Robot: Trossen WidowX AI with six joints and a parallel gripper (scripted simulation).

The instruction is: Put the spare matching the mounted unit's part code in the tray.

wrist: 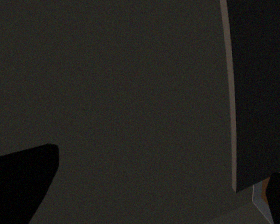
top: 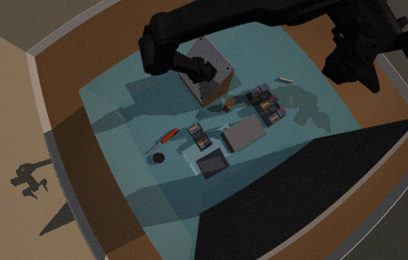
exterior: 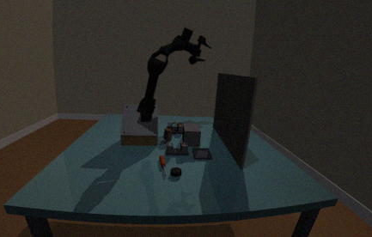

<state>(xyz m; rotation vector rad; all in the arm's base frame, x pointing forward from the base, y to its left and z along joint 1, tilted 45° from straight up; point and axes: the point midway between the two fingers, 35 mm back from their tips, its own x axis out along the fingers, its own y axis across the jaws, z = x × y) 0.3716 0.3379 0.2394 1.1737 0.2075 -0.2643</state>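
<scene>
The spare unit is 7 cm behind my gripper tip, 7 cm to the left of it and 53 cm below it. From my gripper tip the other things lie so: tall dark panel 13 cm ahead, 13 cm to the right, 34 cm below; then brown cardboard box 25 cm behind, 6 cm to the right, 53 cm below; then dark-rimmed tray 8 cm behind, 29 cm to the right, 56 cm below.
</scene>
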